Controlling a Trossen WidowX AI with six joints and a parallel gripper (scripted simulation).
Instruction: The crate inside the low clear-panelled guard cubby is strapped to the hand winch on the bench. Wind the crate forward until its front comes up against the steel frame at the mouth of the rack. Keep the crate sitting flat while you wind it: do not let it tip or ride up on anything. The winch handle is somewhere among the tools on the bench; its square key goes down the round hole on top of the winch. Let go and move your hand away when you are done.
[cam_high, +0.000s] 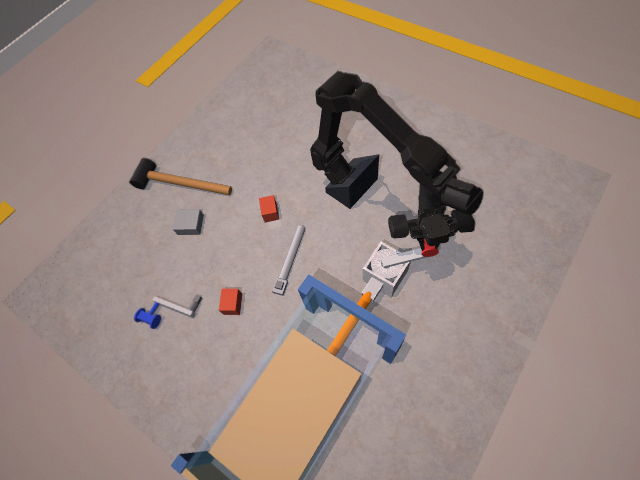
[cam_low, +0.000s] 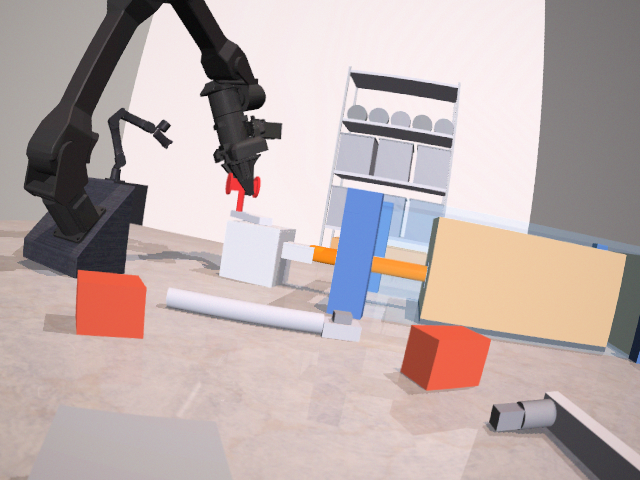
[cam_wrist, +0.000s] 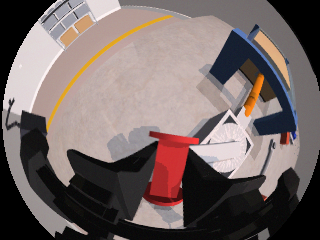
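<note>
My gripper tip is now 3 cm to the left of the crank handle, 3 cm above it and 2 cm short of it. The rest, counted from my gripper tip: frame: 23 cm ahead, 5 cm to the right, 3 cm below; red knob: 1 cm to the right, 1 cm behind; grey winch: 10 cm below, 8 cm to the right, 6 cm ahead.
</note>
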